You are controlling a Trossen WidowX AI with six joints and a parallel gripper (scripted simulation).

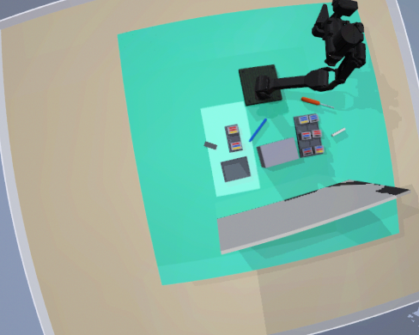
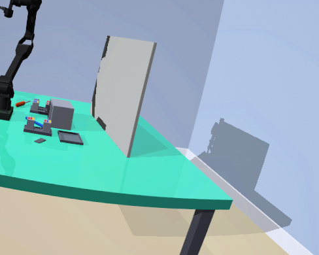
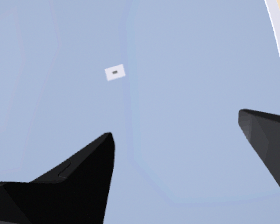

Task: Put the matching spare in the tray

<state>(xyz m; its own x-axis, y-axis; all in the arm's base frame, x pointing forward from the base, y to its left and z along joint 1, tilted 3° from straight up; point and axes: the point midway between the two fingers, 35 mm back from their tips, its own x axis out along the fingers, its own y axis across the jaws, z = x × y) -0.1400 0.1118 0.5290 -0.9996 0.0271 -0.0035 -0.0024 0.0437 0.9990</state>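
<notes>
Right now the spare block is 500 mm below my gripper tip, 380 mm ahead of it and 260 mm to the right of it. Round my gripper tip: tall panel 710 mm ahead, 320 mm below, 10 mm to the left; grey box 490 mm below, 480 mm ahead, 50 mm to the right; blue pen 540 mm below, 380 mm ahead, 140 mm to the right.
</notes>
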